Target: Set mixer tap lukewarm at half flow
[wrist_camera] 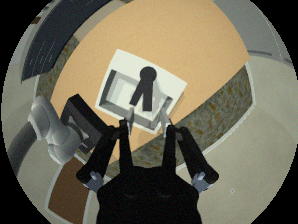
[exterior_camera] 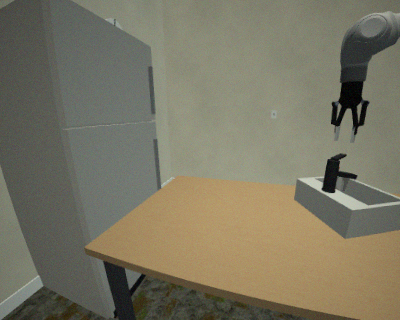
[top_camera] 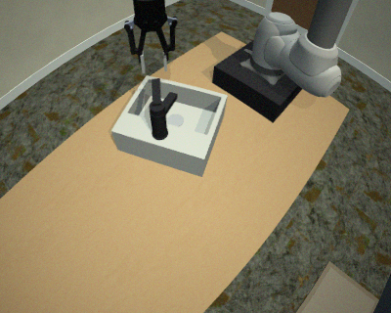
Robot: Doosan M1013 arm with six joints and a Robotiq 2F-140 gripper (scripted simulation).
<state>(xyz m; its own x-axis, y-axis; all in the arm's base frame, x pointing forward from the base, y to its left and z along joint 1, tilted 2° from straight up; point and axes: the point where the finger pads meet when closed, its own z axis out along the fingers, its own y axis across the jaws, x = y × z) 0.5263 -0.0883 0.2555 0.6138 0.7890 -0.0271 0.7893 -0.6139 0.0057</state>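
My gripper is now 100 mm above the lever, 20 mm to the right of it and 20 mm short of it. From my hand the other things lie so: white sink basin: 330 mm below, 60 mm behind, 10 mm to the left; black mixer tap: 140 mm below, 40 mm to the left, 30 mm ahead.
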